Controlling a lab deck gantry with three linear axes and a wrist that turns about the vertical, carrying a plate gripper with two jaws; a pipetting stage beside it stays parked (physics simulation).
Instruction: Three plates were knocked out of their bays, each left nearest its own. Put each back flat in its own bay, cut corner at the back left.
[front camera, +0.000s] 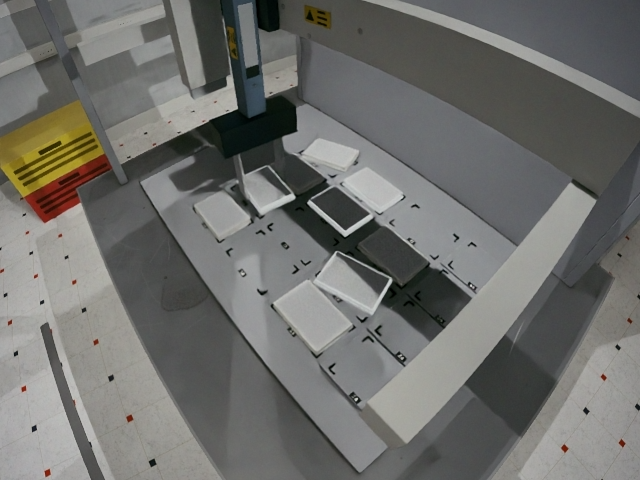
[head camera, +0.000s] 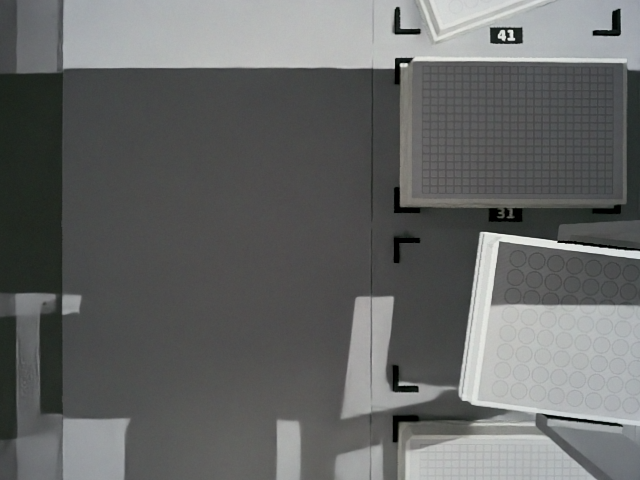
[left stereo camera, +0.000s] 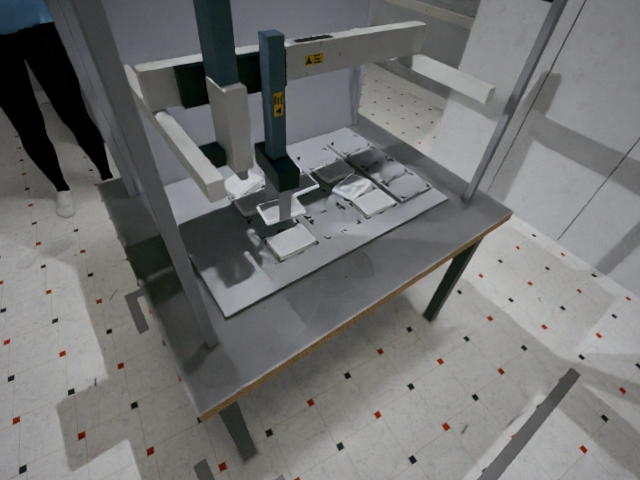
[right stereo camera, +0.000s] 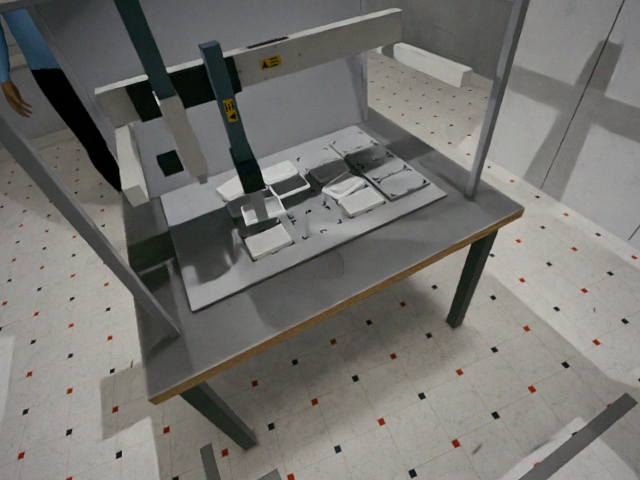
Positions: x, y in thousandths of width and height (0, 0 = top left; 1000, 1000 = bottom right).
Labels:
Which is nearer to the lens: the white round-well plate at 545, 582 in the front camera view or the grid-topped plate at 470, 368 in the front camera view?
The white round-well plate.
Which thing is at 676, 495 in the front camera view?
A bay 43.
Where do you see a bay 22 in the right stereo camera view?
At 462, 432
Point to a white round-well plate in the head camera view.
854, 686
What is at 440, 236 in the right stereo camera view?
A back wall.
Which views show my gripper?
The front camera view, the head camera view, the left stereo camera view and the right stereo camera view: all of them.

